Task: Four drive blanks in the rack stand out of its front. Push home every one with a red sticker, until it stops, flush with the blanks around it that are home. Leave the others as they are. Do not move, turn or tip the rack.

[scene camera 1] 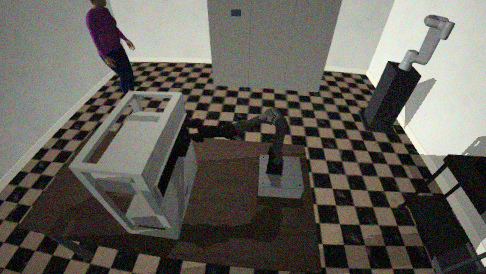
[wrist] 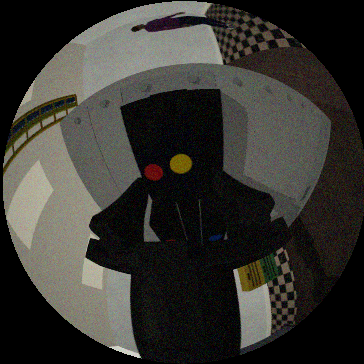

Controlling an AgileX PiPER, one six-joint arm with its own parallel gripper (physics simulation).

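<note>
The light grey rack (scene camera 1: 122, 142) (wrist: 287, 137) stands upright left of the arm, with a dark row of blanks (scene camera 1: 171, 167) in its front. In the wrist view, a red sticker (wrist: 153, 172) and a yellow sticker (wrist: 180, 163) sit side by side on black fronts. Nearer the gripper body, another red sticker (wrist: 171, 241) is mostly hidden, and a blue sticker (wrist: 216, 238) shows in part. How far each blank stands out is too dark to tell. My gripper (scene camera 1: 189, 129) (wrist: 177, 178) is open at the rack front, fingers apart; contact with a blank cannot be told.
The arm's base block (scene camera 1: 280, 185) stands on the brown surface (scene camera 1: 225, 210). A person in purple (scene camera 1: 105, 30) (wrist: 167, 23) stands behind the rack. Another arm's dark pedestal (scene camera 1: 392, 97) is at right, with dark furniture (scene camera 1: 435, 220) nearer. A yellow box (wrist: 251, 276) and a green box (wrist: 269, 266) show low right.
</note>
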